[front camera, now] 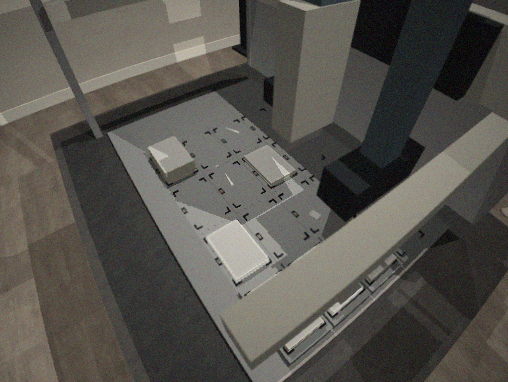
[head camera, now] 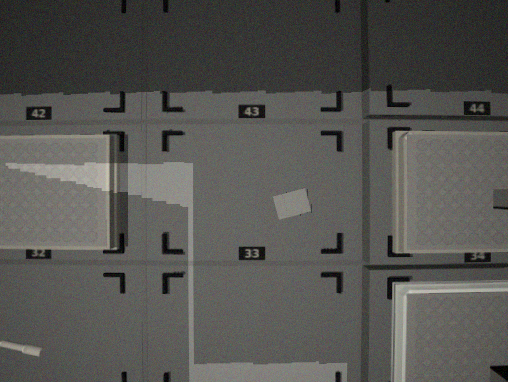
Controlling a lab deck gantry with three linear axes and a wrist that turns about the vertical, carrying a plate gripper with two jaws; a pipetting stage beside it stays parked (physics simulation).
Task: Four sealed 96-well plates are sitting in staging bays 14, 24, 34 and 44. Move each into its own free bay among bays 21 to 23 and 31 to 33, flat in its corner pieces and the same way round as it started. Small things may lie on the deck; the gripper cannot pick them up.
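A sealed plate sits in bay 32, looking flat within its corner pieces. Another plate sits in bay 34, and one in bay 24. A plate in bay 14 shows partly under the beam. The gripper is high above the deck near bays 24 and 34; parts of its two jaws show at the right edge of the head view, apart, with no plate held between them. In the front view its dark body shows; the jaws are hidden behind the beam.
A small pale card lies in bay 33. A thin tip lies in bay 22, another tip in bay 31. A tall block and a wide white labware piece stand at left. A beam crosses in front.
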